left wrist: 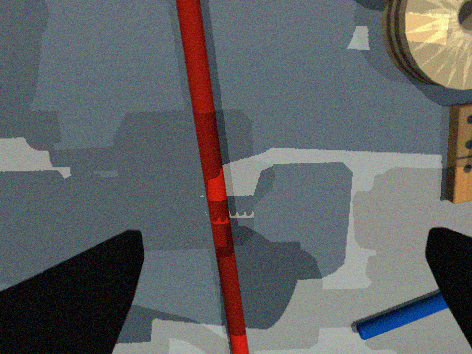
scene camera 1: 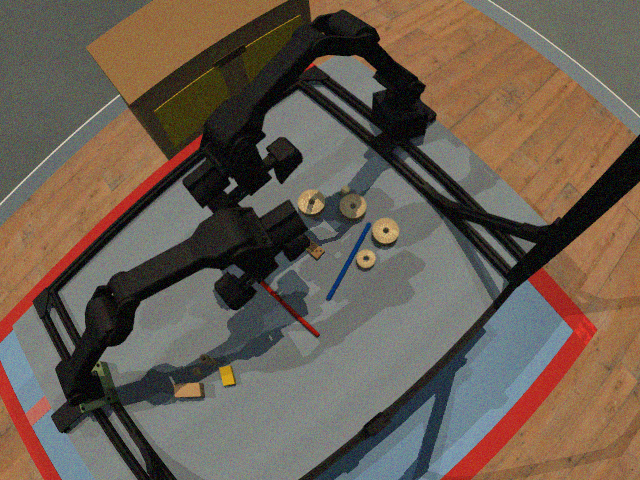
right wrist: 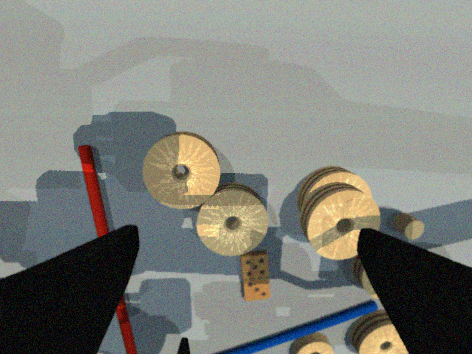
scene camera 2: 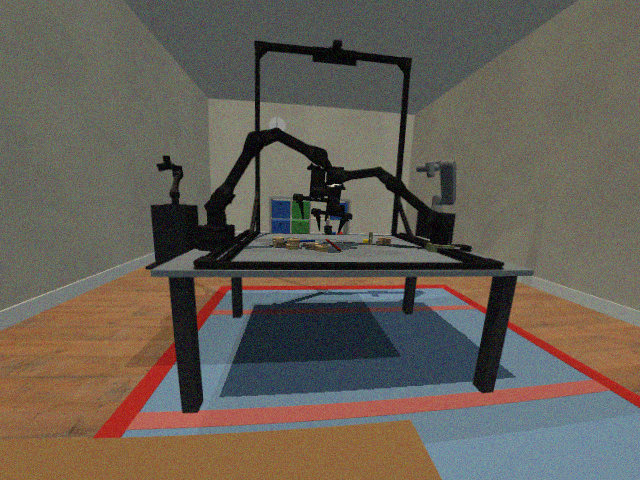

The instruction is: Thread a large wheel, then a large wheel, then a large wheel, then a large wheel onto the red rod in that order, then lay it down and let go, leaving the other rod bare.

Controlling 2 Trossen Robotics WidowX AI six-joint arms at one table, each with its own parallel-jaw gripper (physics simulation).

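Frame: origin at the left arm's base, x left, y back, z up, level; millimetres.
Seen in the pictures: left gripper, fingertip midpoint: [left wrist: 284, 243] [scene camera 1: 272, 275] [right wrist: 121, 338] [scene camera 2: 328, 232]; right gripper, fingertip midpoint: [scene camera 1: 262, 197] [right wrist: 250, 237] [scene camera 2: 314, 220]; left arm's base, origin of the base link: [scene camera 1: 90, 387] [scene camera 2: 439, 243]; right arm's base, origin of the base link: [scene camera 1: 401, 102] [scene camera 2: 216, 225].
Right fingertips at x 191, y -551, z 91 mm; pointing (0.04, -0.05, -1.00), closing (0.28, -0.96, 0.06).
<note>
Pixels of each thing's middle, then the offset from my right fingertips to it.
- red rod, body centre: [left wrist: 216, 194] [right wrist: 117, 293] [scene camera 1: 271, 291] [scene camera 2: 332, 244] dx -142, dy +62, dz -120 mm
- large wheel, body centre: [right wrist: 380, 338] [scene camera 1: 385, 232] dx -131, dy -206, dz -114 mm
- bare blue rod, body centre: [right wrist: 289, 335] [scene camera 1: 349, 260] dx -151, dy -111, dz -120 mm
- small wheel, body centre: [right wrist: 312, 351] [scene camera 1: 365, 259] dx -165, dy -142, dz -118 mm
- domino-like block, body centre: [right wrist: 255, 276] [scene camera 1: 312, 248] dx -93, dy -54, dz -121 mm
- short peg, body centre: [right wrist: 408, 225] [scene camera 1: 345, 191] dx -6, dy -172, dz -116 mm
- yellow block, body centre: [scene camera 1: 227, 375] dx -272, dy +221, dz -117 mm
- tan block, body centre: [scene camera 1: 189, 390] [scene camera 2: 384, 241] dx -273, dy +314, dz -110 mm
The red rod [scene camera 1: 292, 310] [scene camera 2: 332, 244] [left wrist: 202, 100] [right wrist: 95, 200] lies on the table, with no wheel on the parts that show. My left gripper [left wrist: 284, 243] [scene camera 1: 265, 269] is open and empty above it, the rod passing between its fingers in the left wrist view. My right gripper [right wrist: 250, 237] [scene camera 1: 247, 173] is open and empty, high above the wheels. Large wheels lie flat in the right wrist view: one wheel [right wrist: 200, 160], another wheel [right wrist: 232, 240], and a wheel [right wrist: 325, 240] overlapping one behind it. Another large wheel [scene camera 1: 385, 242] lies beside the bare blue rod [scene camera 1: 348, 260] [left wrist: 405, 312] [right wrist: 300, 330]. The left arm hides part of the table.
A small wheel [scene camera 1: 366, 266] [right wrist: 312, 342] lies near the blue rod. A domino-like block [right wrist: 255, 275] [scene camera 1: 316, 251] [left wrist: 461, 175] lies between the rods. A short peg [right wrist: 412, 227] lies beside the wheels. A yellow block [scene camera 1: 227, 375] and a tan block [scene camera 1: 188, 390] lie lower left.
</note>
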